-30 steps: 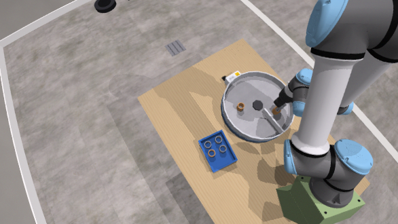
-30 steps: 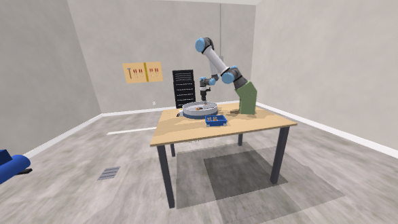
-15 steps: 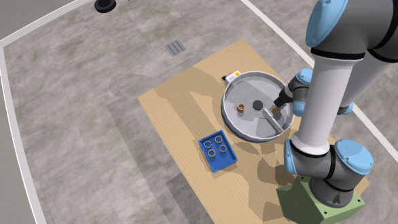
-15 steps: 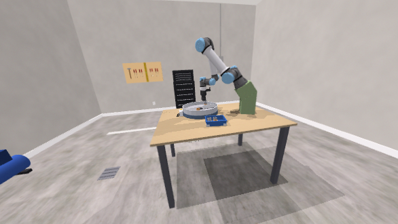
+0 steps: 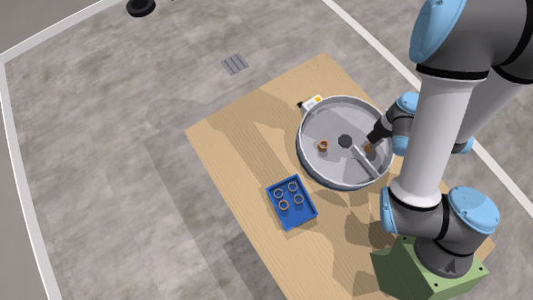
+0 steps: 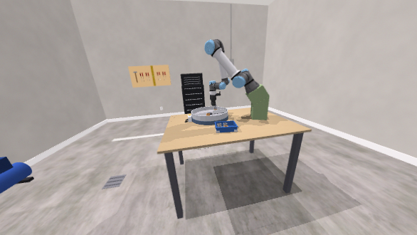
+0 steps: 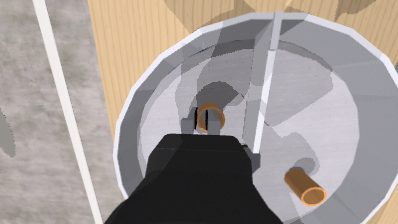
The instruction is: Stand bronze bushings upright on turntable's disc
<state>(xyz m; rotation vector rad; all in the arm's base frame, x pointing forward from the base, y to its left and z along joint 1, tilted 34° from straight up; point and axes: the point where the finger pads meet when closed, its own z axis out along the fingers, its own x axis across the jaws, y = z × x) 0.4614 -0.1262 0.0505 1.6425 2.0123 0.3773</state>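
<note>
Right now the blue crate is 6 cm behind my hand, 42 cm to the left of it and 7 cm below it. The rest, counted from my hand: grey turntable disc: 8 cm ahead, 9 cm to the left, 4 cm below.
</note>
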